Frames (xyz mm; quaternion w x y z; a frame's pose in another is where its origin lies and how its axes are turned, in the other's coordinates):
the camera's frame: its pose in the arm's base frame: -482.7 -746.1 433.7 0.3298 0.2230 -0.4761 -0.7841
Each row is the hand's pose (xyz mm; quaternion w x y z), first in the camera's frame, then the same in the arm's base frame.
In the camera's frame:
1: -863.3 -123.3 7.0 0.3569 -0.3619 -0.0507 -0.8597
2: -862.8 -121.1 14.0 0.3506 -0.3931 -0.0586 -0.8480
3: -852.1 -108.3 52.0 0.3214 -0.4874 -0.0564 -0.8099
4: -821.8 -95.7 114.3 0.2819 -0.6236 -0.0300 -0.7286
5: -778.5 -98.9 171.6 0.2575 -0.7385 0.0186 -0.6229
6: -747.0 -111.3 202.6 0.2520 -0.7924 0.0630 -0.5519
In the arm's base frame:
1: 64.7 -71.5 357.4 0.4998 -0.3298 -0.2888 0.7470
2: 60.4 -68.4 362.5 0.4895 -0.3063 -0.3111 0.7548
3: 31.8 -57.6 390.6 0.4472 -0.2523 -0.3912 0.7638
4: -26.5 -46.5 428.6 0.3535 -0.1806 -0.5073 0.7649
5: -95.0 -42.7 449.8 0.2299 -0.1250 -0.6015 0.7548
6: -140.9 -43.0 451.5 0.1429 -0.1070 -0.6452 0.7428

